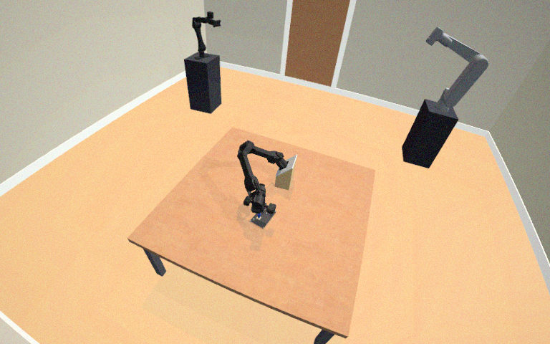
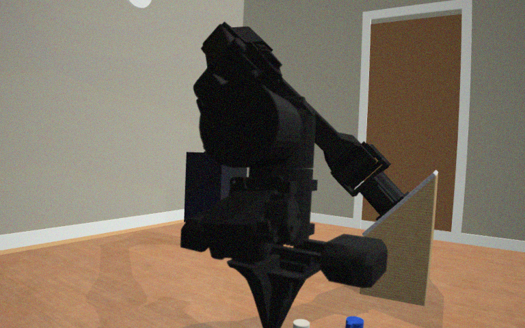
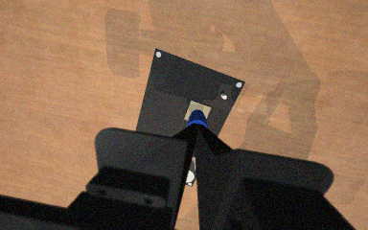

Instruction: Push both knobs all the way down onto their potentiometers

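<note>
The blue knob lies 20 mm below my gripper tip.
</note>
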